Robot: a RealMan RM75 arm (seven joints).
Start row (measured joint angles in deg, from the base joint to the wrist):
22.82 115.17 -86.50 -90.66 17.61 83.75 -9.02
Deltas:
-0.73 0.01 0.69 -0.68 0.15 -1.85 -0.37
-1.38 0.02 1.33 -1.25 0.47 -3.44 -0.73
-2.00 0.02 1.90 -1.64 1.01 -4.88 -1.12
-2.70 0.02 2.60 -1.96 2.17 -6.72 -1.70
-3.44 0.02 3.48 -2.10 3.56 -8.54 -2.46
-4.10 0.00 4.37 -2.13 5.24 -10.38 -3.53
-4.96 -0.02 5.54 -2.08 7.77 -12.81 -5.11
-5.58 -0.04 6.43 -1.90 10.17 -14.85 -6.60
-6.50 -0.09 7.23 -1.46 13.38 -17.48 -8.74
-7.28 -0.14 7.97 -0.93 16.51 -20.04 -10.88
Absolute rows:
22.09 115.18 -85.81 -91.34 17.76 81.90 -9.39
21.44 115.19 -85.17 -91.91 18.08 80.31 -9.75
20.82 115.19 -84.60 -92.30 18.62 78.87 -10.14
20.12 115.19 -83.90 -92.62 19.78 77.03 -10.72
19.38 115.19 -83.02 -92.76 21.17 75.21 -11.48
18.72 115.17 -82.13 -92.79 22.85 73.37 -12.55
17.86 115.15 -80.96 -92.74 25.38 70.94 -14.13
17.24 115.13 -80.07 -92.56 27.78 68.90 -15.62
16.32 115.08 -79.27 -92.12 30.99 66.27 -17.76
15.54 115.03 -78.53 -91.59 34.12 63.71 -19.90

